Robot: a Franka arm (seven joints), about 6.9 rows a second.
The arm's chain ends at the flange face. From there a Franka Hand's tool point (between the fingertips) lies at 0.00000 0.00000 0.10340 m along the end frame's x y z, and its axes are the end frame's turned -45 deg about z.
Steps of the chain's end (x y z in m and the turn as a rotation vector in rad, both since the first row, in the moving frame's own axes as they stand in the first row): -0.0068 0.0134 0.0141 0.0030 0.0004 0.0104; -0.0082 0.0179 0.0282 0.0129 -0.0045 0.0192; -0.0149 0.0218 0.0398 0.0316 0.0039 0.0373
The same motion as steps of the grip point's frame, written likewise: -0.0140 0.0045 0.0141 0.0018 0.0024 0.0104; -0.0178 0.0056 0.0282 0.0123 0.0059 0.0192; -0.0233 0.0029 0.0397 0.0196 0.0251 0.0373
